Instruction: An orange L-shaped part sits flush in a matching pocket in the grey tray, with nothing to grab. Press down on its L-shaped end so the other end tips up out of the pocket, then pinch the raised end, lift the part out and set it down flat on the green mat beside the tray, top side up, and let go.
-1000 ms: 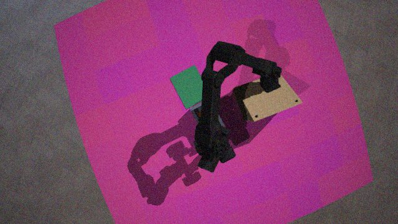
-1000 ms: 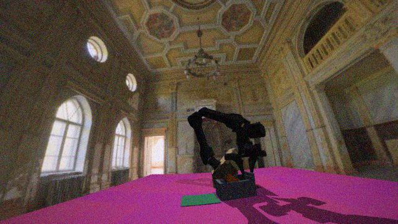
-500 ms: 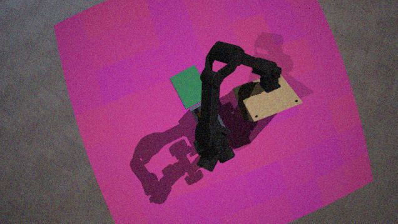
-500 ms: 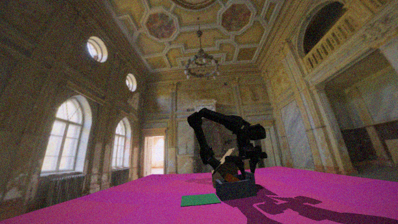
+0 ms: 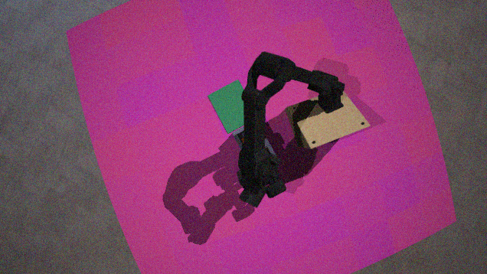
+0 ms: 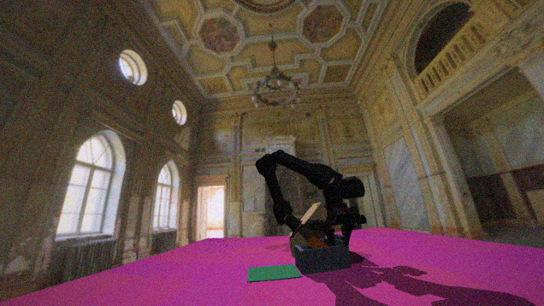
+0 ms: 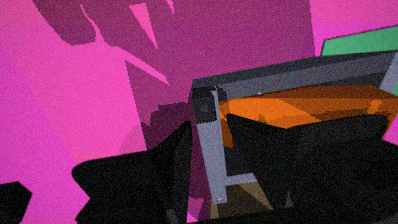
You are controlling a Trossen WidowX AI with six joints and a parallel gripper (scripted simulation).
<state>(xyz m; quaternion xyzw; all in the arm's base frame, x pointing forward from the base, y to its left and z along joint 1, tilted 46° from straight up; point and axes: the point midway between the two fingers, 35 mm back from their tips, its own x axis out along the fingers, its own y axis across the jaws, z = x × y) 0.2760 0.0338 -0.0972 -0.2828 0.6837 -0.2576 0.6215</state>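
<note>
Now: the orange l-shaped part 1 cm behind my gripper tip and 4 cm to the right of it. Round my gripper tip: green mat 1 cm ahead, 22 cm to the right, 6 cm below.
</note>
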